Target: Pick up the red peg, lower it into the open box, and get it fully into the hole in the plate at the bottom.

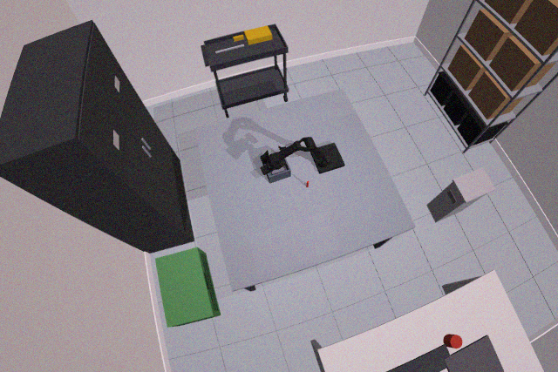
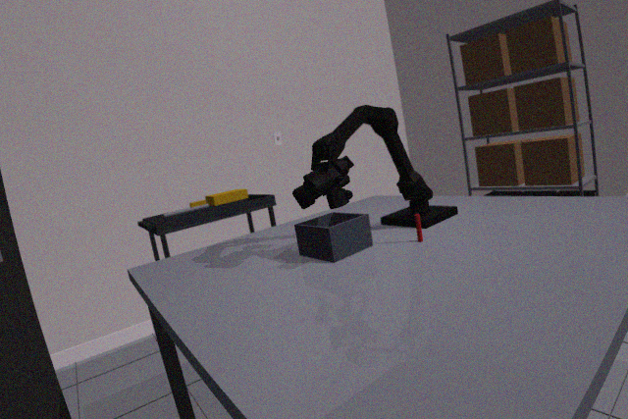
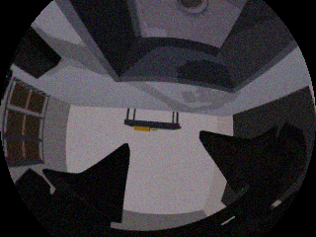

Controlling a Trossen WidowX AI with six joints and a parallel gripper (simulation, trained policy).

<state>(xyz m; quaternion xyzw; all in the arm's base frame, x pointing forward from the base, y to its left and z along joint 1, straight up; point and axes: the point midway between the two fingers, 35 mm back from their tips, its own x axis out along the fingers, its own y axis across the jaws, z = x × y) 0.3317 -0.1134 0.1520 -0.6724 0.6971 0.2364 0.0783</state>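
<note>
The red peg lies 270 mm to the left of my gripper tip, 170 mm behind it and 120 mm below it. From my gripper tip the other things lie so: pale plate: 120 mm below, 90 mm to the left; then dark box: 140 mm below, 90 mm to the left.
</note>
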